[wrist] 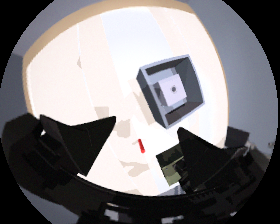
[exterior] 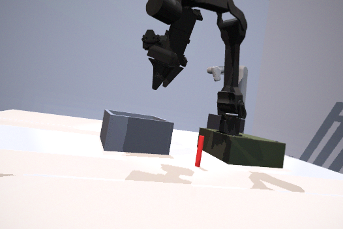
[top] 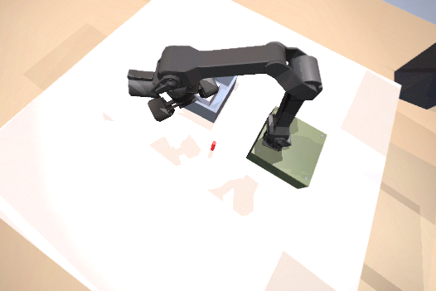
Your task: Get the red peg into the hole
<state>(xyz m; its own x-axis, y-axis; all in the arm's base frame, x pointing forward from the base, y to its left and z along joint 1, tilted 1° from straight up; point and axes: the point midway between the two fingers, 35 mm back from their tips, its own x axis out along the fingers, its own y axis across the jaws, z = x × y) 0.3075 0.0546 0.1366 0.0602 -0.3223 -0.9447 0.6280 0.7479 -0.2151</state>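
My gripper tip is 15 cm above the red peg, 12 cm past it and 5 cm to the right of it. Round my gripper tip: grey box: 16 cm below, 15 cm to the right; then plate: 15 cm to the right, 14 cm below.
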